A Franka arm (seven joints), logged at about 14 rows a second.
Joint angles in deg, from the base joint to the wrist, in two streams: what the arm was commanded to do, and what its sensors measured. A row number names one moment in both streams.
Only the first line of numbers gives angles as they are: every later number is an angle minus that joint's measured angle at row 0.
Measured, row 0:
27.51, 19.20, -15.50, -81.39, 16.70, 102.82, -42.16
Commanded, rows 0 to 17:
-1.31, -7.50, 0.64, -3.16, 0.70, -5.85, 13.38
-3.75, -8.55, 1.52, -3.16, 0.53, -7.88, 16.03
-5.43, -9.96, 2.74, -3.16, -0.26, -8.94, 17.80
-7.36, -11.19, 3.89, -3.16, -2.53, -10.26, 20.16
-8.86, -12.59, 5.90, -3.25, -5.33, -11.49, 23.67
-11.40, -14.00, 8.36, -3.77, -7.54, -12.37, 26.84
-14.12, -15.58, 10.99, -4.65, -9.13, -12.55, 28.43
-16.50, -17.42, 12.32, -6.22, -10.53, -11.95, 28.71
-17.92, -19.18, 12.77, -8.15, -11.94, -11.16, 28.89
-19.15, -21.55, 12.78, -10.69, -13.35, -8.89, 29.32
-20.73, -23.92, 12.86, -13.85, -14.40, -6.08, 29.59
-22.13, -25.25, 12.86, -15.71, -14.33, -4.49, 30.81
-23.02, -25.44, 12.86, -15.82, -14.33, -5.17, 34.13
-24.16, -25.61, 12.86, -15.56, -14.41, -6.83, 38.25
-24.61, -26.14, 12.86, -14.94, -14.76, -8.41, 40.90
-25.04, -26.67, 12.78, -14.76, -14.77, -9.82, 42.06
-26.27, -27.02, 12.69, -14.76, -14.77, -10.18, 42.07
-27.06, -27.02, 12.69, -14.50, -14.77, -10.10, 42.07
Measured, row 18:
-24.66, -24.94, 11.74, -13.35, -13.55, -9.29, 39.39
